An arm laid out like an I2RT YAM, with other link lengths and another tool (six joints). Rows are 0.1 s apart.
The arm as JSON. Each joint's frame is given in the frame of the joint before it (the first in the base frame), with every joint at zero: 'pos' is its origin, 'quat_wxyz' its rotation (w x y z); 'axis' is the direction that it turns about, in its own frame. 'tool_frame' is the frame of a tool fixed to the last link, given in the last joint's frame.
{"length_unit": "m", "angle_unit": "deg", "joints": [
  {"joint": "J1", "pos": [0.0, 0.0, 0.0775], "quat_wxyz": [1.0, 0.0, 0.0, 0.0], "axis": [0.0, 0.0, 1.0]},
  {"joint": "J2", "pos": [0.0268, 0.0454, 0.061], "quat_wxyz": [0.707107, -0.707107, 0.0, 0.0], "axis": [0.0, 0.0, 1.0]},
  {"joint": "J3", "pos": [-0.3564, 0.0, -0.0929], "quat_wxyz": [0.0, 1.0, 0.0, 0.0], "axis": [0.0, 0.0, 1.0]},
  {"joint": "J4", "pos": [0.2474, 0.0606, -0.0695], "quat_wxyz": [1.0, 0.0, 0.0, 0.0], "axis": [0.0, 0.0, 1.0]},
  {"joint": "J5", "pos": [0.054, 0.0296, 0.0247], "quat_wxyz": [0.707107, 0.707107, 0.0, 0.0], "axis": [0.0, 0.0, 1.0]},
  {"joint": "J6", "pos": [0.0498, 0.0, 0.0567], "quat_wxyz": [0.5, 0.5, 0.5, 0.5], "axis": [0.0, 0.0, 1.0]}
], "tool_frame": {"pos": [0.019, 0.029, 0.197], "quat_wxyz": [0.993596, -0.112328, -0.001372, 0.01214]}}
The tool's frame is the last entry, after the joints.
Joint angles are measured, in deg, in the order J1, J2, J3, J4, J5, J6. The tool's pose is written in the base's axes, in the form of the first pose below.
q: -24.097 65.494 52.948 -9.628 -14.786 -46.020
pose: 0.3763 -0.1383 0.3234 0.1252 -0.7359 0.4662 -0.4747
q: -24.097 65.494 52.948 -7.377 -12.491 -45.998
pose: 0.3781 -0.1500 0.3336 0.1127 -0.7216 0.4711 -0.4946
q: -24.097 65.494 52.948 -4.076 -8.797 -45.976
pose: 0.3789 -0.1679 0.3493 0.0929 -0.6978 0.4800 -0.5234
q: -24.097 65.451 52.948 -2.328 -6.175 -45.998
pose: 0.3772 -0.1797 0.3583 0.0784 -0.6820 0.4877 -0.5393
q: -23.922 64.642 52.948 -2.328 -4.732 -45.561
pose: 0.3721 -0.1828 0.3636 0.0737 -0.6731 0.4939 -0.5456
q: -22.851 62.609 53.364 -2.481 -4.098 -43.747
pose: 0.3668 -0.1749 0.3793 0.0889 -0.6602 0.4948 -0.5581
